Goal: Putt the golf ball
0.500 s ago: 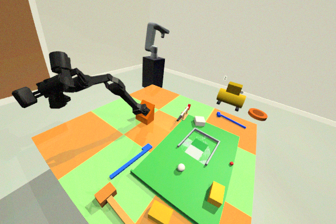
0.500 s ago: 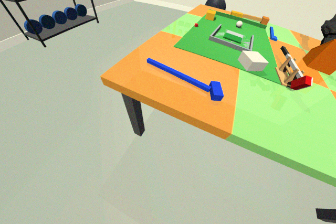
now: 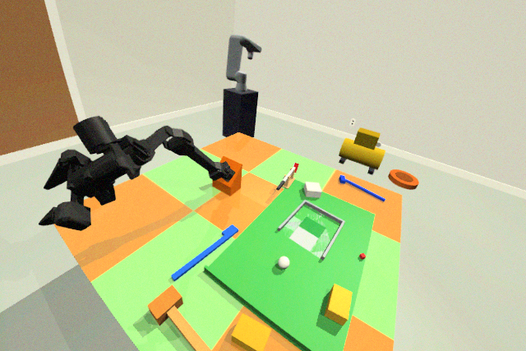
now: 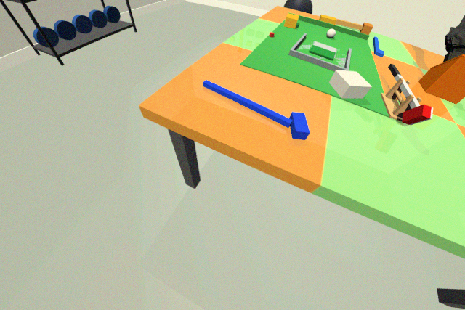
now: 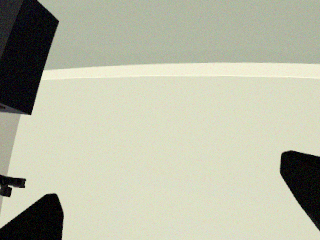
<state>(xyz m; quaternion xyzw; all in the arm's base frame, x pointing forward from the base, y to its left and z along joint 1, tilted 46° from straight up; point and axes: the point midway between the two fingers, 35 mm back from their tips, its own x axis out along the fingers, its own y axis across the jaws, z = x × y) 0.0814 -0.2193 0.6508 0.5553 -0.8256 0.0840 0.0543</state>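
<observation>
Now: the small wooden stand 950 mm to the left of my gripper tip, 330 mm below it and 100 mm ahead of it. Also, from my gripper tip: white golf ball: 490 mm to the left, 370 mm ahead, 350 mm below; then small red cube: 740 mm to the left, 600 mm ahead, 360 mm below; then white block: 970 mm to the left, 340 mm below, 250 mm ahead.
</observation>
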